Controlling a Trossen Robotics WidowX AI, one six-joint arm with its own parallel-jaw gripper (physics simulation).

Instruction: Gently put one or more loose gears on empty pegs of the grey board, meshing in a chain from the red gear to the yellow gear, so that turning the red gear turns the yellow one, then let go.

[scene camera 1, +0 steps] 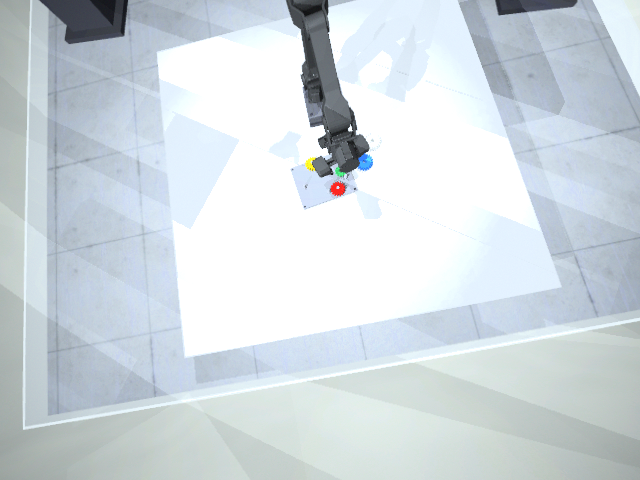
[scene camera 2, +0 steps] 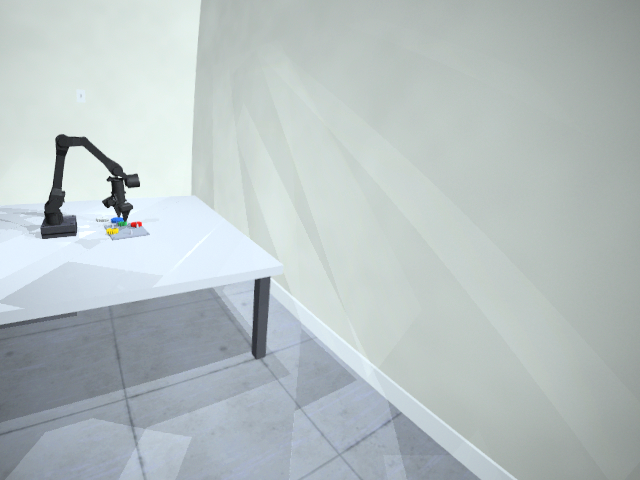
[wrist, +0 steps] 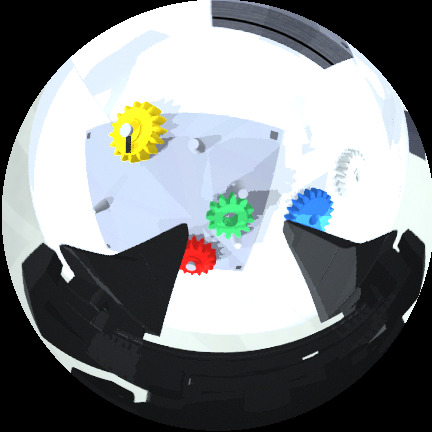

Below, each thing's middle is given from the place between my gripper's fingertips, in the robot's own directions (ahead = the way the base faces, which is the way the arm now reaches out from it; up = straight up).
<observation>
My gripper is now 20 mm above the green gear (wrist: 242,210). From my hand the other things lie so: blue gear (wrist: 312,208) (90 mm to the left, 30 mm below, 30 mm behind); grey board (scene camera 1: 315,193) (70 mm to the right, 30 mm below, 20 mm ahead); red gear (wrist: 203,256) (70 mm ahead, 20 mm to the right, 20 mm below).
</observation>
